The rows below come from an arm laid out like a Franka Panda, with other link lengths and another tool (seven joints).
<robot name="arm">
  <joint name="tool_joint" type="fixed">
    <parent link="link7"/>
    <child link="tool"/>
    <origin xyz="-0.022 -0.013 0.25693" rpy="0.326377 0 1.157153"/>
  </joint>
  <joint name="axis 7" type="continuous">
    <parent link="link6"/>
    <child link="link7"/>
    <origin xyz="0.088 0 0" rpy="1.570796 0 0"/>
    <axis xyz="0 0 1"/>
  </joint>
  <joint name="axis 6" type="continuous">
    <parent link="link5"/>
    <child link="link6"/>
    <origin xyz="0 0 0" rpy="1.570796 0 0"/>
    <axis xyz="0 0 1"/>
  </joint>
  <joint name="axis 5" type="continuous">
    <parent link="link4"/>
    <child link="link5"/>
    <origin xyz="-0.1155 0.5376 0" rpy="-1.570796 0 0"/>
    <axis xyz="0 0 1"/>
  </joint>
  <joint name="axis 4" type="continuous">
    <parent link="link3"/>
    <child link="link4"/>
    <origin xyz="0.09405 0 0" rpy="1.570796 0 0"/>
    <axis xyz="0 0 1"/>
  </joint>
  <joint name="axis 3" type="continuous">
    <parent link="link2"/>
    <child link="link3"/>
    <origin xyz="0 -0.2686 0" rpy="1.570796 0 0"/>
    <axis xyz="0 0 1"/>
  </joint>
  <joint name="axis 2" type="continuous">
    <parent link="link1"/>
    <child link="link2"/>
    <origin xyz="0 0 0" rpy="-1.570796 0 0"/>
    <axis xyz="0 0 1"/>
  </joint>
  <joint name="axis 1" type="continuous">
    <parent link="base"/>
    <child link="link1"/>
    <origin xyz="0 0 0.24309" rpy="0 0 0"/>
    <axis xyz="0 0 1"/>
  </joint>
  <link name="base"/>
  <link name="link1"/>
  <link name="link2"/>
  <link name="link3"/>
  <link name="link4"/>
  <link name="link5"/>
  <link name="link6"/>
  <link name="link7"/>
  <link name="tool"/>
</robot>
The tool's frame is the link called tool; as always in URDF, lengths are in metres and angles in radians. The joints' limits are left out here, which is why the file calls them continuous.
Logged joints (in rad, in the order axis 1, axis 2, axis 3, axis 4, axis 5, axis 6, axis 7), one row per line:
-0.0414, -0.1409, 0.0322, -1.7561, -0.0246, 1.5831, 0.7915
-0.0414, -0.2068, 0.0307, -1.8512, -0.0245, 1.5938, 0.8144
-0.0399, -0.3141, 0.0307, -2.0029, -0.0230, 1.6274, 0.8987
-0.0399, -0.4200, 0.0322, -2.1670, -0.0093, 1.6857, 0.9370
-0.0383, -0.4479, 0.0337, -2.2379, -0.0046, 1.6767, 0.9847
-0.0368, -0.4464, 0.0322, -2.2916, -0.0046, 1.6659, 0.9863
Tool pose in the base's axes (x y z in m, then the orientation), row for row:
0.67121, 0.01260, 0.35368, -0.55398, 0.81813, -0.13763, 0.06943
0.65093, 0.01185, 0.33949, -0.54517, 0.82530, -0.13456, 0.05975
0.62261, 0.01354, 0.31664, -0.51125, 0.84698, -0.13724, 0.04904
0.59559, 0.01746, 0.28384, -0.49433, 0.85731, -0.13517, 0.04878
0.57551, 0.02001, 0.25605, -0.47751, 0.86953, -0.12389, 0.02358
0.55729, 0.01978, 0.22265, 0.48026, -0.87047, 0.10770, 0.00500
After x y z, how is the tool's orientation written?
As a quaternion, x y z w.
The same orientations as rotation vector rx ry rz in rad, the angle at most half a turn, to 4 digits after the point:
-1.6674, 2.4625, -0.4143
-1.6505, 2.4985, -0.4074
-1.5579, 2.5809, -0.4182
-1.5065, 2.6128, -0.4119
-1.4780, 2.6914, -0.3835
1.5040, -2.7260, 0.3373

